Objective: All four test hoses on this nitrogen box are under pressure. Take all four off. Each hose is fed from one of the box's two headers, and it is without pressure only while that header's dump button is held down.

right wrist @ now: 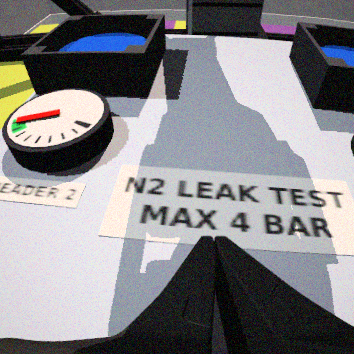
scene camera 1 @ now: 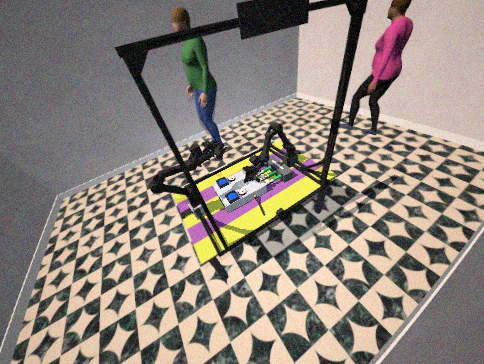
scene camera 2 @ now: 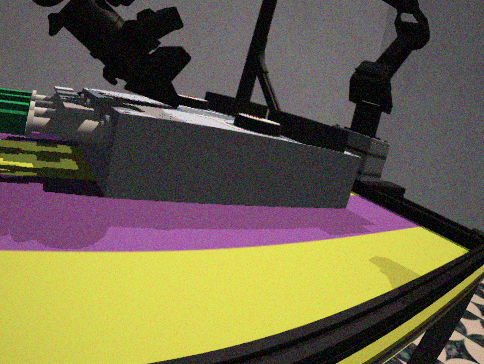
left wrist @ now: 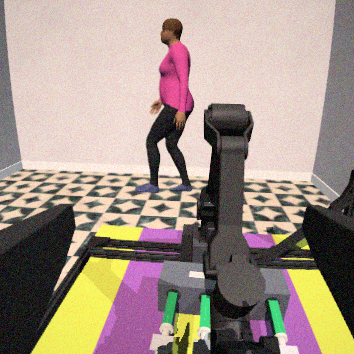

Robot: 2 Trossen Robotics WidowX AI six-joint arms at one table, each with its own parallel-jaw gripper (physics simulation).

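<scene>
The pale nitrogen box lies on the striped table. Two blue dump buttons sit inside black square guards. The header 2 gauge has its red needle by the green mark. Green hoses run from the box's end; the right arm hides part of the row in the left wrist view. My right gripper is shut and empty, low over the box top at the label; contact is unclear. My left gripper is open and empty, away from the box.
A dark grey block stands at the hoses' far ends. Black frame posts rise at the table's sides. A thin upright post stands beside the box. Two people are beyond the table.
</scene>
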